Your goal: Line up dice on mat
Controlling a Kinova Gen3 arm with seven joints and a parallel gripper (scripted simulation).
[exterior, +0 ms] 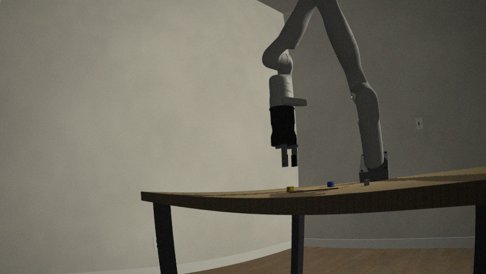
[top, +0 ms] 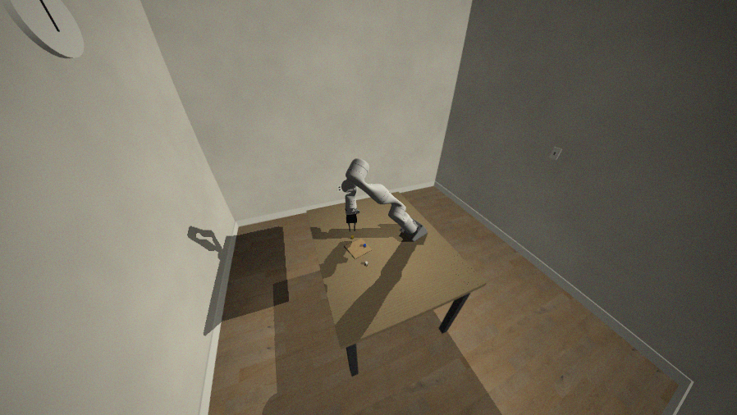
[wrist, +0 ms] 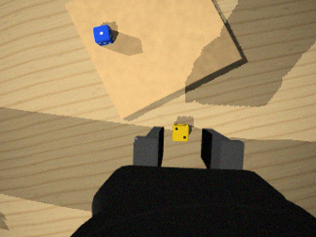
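Right now my hand is 8 cm above the yellow die. Round my hand: white die: 26 cm to the left, 8 cm below; blue die: 5 cm behind, 11 cm to the left, 8 cm below; tan mat: 11 cm to the left, 9 cm below.
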